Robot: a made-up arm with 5 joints. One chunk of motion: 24 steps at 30 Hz.
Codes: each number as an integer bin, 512 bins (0 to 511) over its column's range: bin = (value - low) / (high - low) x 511, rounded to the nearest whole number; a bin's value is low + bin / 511 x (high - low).
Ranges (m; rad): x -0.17..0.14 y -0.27..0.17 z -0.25..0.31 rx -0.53..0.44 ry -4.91..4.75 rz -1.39..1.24
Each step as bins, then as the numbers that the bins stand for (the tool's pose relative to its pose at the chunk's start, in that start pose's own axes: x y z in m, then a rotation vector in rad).
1 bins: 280 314 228 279 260 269
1 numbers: -0.0001 0.0004 -0.0001 -0.0004 0.0051 -0.0055
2 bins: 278 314 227 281 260 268
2 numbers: -0.0014 0.0004 -0.0012 0.0034 0.0051 -0.0107
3 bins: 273 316 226 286 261 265
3 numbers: -0.0044 0.0021 -0.0023 0.0129 0.0240 -0.0261
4 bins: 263 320 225 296 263 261
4 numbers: -0.0105 0.0055 -0.0034 0.0319 0.0618 -0.0467
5 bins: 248 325 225 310 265 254
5 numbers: -0.0195 0.0098 -0.0034 0.0585 0.0996 -0.0827
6 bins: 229 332 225 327 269 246
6 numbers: -0.0311 0.0159 -0.0034 0.0907 0.1752 -0.1239
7 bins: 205 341 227 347 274 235
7 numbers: -0.0456 0.0236 -0.0012 0.1287 0.2697 -0.1805
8 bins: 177 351 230 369 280 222
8 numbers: -0.0626 0.0322 0.0021 0.1705 0.3832 -0.2474
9 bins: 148 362 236 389 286 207
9 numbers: -0.0802 0.0417 0.0086 0.2084 0.4966 -0.3246
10 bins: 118 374 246 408 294 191
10 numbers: -0.0984 0.0520 0.0196 0.2445 0.6478 -0.4070
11 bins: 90 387 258 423 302 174
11 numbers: -0.1154 0.0632 0.0327 0.2730 0.7990 -0.4945
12 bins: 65 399 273 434 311 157
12 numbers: -0.1306 0.0736 0.0492 0.2938 0.9692 -0.5820
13 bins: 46 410 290 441 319 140
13 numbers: -0.1421 0.0830 0.0678 0.3071 1.1204 -0.6695
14 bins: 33 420 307 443 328 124
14 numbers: -0.1500 0.0916 0.0864 0.3109 1.2905 -0.7518
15 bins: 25 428 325 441 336 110
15 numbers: -0.1548 0.0985 0.1062 0.3071 1.4418 -0.8239
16 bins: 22 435 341 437 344 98
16 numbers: -0.1567 0.1046 0.1237 0.2995 1.5930 -0.8856
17 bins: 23 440 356 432 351 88
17 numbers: -0.1560 0.1089 0.1401 0.2900 1.7253 -0.9371
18 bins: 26 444 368 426 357 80
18 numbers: -0.1542 0.1123 0.1533 0.2786 1.8388 -0.9783
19 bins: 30 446 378 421 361 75
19 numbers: -0.1518 0.1140 0.1642 0.2692 1.9144 -1.0040
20 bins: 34 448 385 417 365 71
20 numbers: -0.1494 0.1158 0.1719 0.2616 1.9900 -1.0246
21 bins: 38 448 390 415 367 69
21 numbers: -0.1469 0.1158 0.1774 0.2578 2.0278 -1.0349
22 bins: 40 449 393 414 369 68
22 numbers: -0.1457 0.1166 0.1807 0.2559 2.0656 -1.0400
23 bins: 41 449 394 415 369 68
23 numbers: -0.1451 0.1166 0.1818 0.2578 2.0656 -1.0400
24 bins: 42 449 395 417 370 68
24 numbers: -0.1445 0.1166 0.1829 0.2616 2.0845 -1.0400
